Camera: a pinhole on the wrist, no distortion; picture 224 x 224 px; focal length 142.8 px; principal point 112.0 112.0 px. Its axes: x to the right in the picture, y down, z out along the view. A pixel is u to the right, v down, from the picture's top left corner.
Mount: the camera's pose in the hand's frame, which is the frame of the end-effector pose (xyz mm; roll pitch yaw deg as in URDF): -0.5 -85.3 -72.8 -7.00 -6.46 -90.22
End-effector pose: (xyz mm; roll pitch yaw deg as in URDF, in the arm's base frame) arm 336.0 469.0 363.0 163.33 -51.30 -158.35
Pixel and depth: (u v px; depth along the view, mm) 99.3 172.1 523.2
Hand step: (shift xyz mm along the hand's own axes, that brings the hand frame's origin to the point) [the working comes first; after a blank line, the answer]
In the camera's frame: -46.5 220.2 523.2

282.2 15.3 411.3
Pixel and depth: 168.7 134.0 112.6
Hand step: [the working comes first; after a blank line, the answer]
In the camera's frame: 44.7 17.3 112.6

30.3 -117.5 41.2
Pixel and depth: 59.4 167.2 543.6
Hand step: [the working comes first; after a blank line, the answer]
In the camera's frame: -200.2 210.1 543.6

275.3 170.4 415.3
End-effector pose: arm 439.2 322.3 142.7 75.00 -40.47 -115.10
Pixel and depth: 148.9 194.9 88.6
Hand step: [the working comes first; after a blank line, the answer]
In the camera's frame: 22.9 51.4 88.6

61.3 -99.1 10.9
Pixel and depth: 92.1 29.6 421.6
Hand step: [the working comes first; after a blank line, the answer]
In the camera's frame: -58.8 -243.3 421.6

-190.2 24.2 365.8
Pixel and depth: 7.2 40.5 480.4
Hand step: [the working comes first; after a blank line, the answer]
In the camera's frame: -352.6 -240.5 480.4

-179.1 322.7 390.5
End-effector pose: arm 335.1 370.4 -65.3 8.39 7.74 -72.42
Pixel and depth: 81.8 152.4 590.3
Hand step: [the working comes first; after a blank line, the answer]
In the camera's frame: -124.8 167.0 590.3

237.9 101.5 475.1
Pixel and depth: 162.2 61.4 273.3
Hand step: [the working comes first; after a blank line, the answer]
In the camera's frame: 96.1 -96.8 273.3

-63.6 -148.7 219.3
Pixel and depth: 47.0 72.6 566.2
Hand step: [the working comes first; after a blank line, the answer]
In the camera's frame: -257.7 -156.2 566.2

-85.3 236.5 475.5
